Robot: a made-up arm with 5 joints.
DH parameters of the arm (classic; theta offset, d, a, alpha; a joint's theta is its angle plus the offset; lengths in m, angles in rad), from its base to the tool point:
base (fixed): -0.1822 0 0.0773 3.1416
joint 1: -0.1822 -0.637 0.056 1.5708
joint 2: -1.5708 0 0.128 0
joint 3: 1.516 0 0.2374 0
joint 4: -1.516 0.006 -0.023 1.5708
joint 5: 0.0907 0 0.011 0
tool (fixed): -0.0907 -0.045 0 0
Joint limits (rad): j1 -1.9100..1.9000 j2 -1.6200..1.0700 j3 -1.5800..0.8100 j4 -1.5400..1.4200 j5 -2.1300..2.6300
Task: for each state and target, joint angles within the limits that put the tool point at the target. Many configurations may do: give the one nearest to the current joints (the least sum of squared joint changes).
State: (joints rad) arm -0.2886 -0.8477 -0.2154 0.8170 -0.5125
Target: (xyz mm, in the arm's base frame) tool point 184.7 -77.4 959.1
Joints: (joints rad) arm 0.5359 -0.6543 -0.4215 0.6670 -0.5636
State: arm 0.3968 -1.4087 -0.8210 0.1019 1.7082
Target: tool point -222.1 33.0 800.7
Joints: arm 0.1010 -1.5657 -1.0080 0.0381 1.7034
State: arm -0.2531 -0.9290 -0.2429 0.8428 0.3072
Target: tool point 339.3 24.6 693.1
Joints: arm -0.1070 -0.3144 0.4564 0.8694 0.3074
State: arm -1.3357 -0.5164 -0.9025 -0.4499 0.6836
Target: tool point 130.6 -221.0 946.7
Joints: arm -1.8924 -0.8643 -1.2843 -0.4828 0.6790
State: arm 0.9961 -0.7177 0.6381 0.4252 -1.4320
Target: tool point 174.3 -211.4 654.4
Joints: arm 1.0866 -0.5897 0.8100 0.8746 -1.5278
